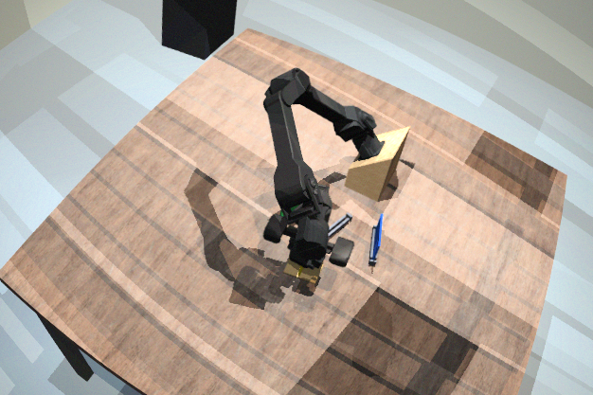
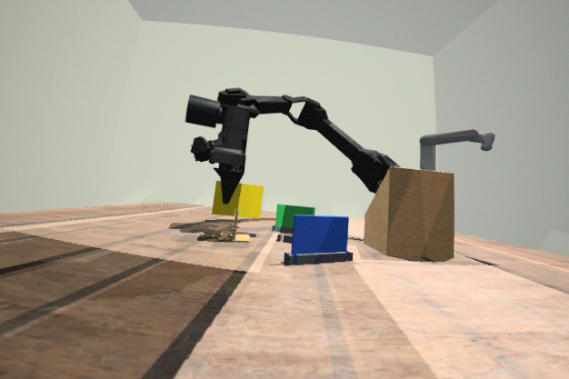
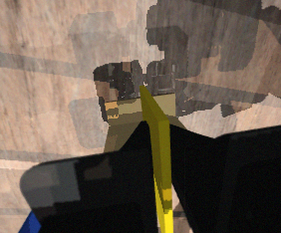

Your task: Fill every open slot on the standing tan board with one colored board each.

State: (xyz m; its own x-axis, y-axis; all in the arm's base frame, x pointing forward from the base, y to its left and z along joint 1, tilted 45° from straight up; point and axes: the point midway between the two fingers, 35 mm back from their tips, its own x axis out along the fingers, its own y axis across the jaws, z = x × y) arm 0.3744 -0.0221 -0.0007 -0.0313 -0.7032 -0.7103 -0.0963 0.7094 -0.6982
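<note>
The tan board lies 4 cm below my gripper tip and 3 cm behind it. Round my gripper tip: blue board: 17 cm behind, 12 cm to the left, 4 cm below; then green board: 17 cm behind, 10 cm to the right, 4 cm below; then yellow board: 2 cm behind.
</note>
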